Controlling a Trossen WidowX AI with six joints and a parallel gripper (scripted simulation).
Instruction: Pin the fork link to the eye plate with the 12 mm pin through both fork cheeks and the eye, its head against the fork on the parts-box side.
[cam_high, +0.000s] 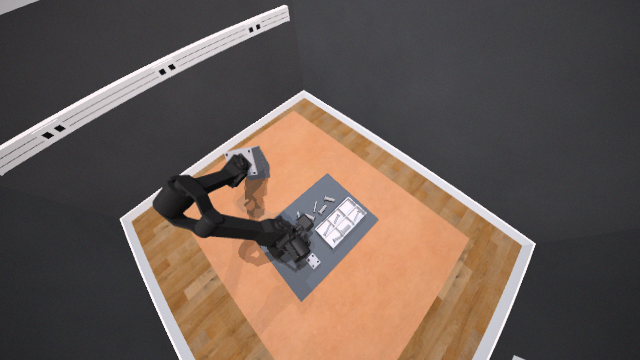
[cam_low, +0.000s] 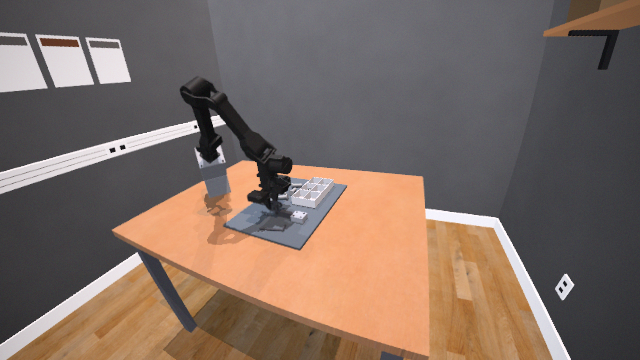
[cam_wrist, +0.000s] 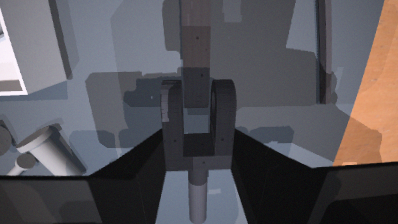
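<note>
Now: hand 3 cm above the dark fork link. From my hand the other things lie so: grey mat 10 cm to the left, 7 cm below, 3 cm ahead; then dark flat bar 5 cm below, 4 cm ahead; then thin dark bar 8 cm to the right, 6 cm below, 6 cm ahead.
</note>
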